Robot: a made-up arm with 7 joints.
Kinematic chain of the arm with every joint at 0, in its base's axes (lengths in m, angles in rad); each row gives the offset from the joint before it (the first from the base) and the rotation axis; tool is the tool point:
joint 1: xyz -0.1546 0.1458 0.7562 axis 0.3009 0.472 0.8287
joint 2: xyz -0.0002 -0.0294 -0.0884 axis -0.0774 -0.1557 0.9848
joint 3: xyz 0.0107 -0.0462 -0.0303 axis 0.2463 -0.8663 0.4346
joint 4: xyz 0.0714 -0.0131 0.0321 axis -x
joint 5: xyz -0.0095 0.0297 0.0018 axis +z
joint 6: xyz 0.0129 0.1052 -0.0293 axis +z
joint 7: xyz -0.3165 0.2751 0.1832 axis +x
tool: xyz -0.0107 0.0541 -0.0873
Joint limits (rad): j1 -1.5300..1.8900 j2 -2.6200..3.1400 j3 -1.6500..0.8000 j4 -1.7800..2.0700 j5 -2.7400..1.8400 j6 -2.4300..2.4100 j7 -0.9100..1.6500
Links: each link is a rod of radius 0.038 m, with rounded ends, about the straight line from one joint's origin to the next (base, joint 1, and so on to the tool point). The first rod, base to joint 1, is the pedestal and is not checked.
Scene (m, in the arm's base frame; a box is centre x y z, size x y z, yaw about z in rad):
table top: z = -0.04
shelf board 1: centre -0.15 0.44 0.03 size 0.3 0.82 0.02 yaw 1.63
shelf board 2: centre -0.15 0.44 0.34 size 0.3 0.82 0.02 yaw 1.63
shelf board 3: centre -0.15 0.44 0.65 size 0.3 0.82 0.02 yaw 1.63
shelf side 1: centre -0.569 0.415 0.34 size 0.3 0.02 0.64 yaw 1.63
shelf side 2: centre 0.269 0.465 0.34 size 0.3 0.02 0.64 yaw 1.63
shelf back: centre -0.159 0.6 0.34 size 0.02 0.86 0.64 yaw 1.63
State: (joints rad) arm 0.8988 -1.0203 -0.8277 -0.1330 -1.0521 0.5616 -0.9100
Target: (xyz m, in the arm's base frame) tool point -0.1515 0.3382 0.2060
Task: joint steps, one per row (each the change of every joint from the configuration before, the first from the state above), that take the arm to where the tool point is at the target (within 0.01 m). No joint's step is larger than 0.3 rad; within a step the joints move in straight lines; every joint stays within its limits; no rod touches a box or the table.
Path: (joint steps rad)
1: 0.0271 -0.2416 -0.1793 -0.0003 -0.0261 0.2300 0.0000
2: 0.0271 -0.2415 -0.1794 -0.0003 -0.0262 0.2301 0.0000
3: 0.0272 -0.2416 -0.1793 -0.0003 -0.0261 0.2300 0.0000
4: 0.0155 0.0623 0.0416 0.0177 -0.1184 -0.2349 0.0000
5: 0.0155 0.0624 0.0416 0.0178 -0.1185 -0.2349 0.0000
6: 0.0155 0.0623 0.0417 0.0178 -0.1184 -0.2349 0.0000
7: 0.0095 0.2445 0.0780 0.0528 0.0891 -0.1556 0.0627
8: 0.0094 0.2445 0.0780 0.0528 0.0892 -0.1555 0.0628

